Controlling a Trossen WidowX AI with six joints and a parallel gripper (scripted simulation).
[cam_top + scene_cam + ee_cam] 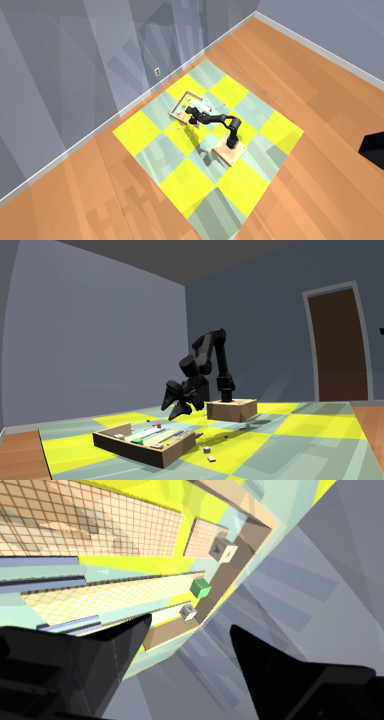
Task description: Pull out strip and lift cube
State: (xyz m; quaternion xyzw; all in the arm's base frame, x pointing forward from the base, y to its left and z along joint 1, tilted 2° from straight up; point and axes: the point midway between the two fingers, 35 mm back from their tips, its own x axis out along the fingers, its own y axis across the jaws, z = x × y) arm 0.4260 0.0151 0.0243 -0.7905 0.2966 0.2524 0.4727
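Now: gripper tip 11 cm past the small red block, 18 cm to the left of it and 10 cm above it. From my gripper tip the other things lie so: cube: 1 cm behind, 17 cm to the left, 10 cm below.
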